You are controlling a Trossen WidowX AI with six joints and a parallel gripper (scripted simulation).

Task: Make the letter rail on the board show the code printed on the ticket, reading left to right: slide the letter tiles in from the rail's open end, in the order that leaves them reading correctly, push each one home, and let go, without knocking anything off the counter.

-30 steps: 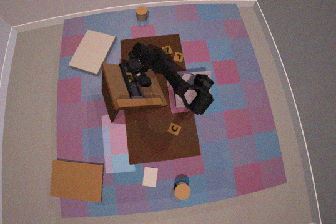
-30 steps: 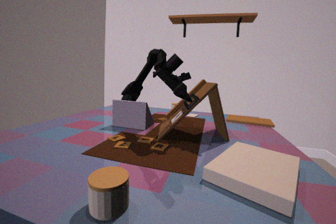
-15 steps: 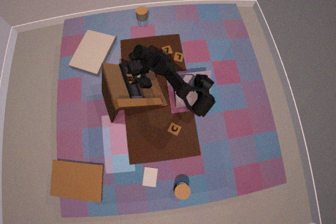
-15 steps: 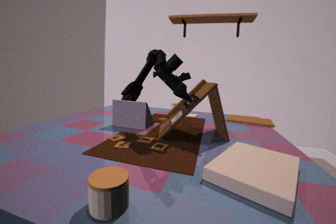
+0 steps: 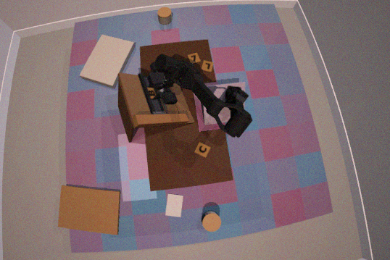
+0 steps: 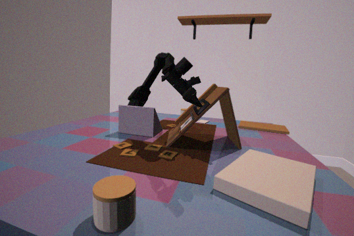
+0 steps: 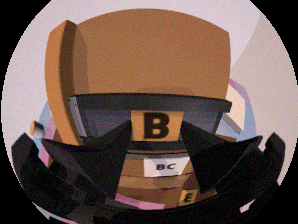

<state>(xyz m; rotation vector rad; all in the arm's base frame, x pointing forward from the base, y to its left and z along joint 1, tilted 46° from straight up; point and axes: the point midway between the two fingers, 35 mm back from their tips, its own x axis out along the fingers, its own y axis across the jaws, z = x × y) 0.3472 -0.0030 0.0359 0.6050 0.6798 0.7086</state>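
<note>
The white ticket lies 70 mm below my gripper tip, 50 mm to the right of it and 50 mm behind it. Round my gripper tip: brown mat: 170 mm below, 160 mm behind; then cream slab: 290 mm ahead, 260 mm to the right, 150 mm below; then orange letter tile: right at my gripper tip.
</note>
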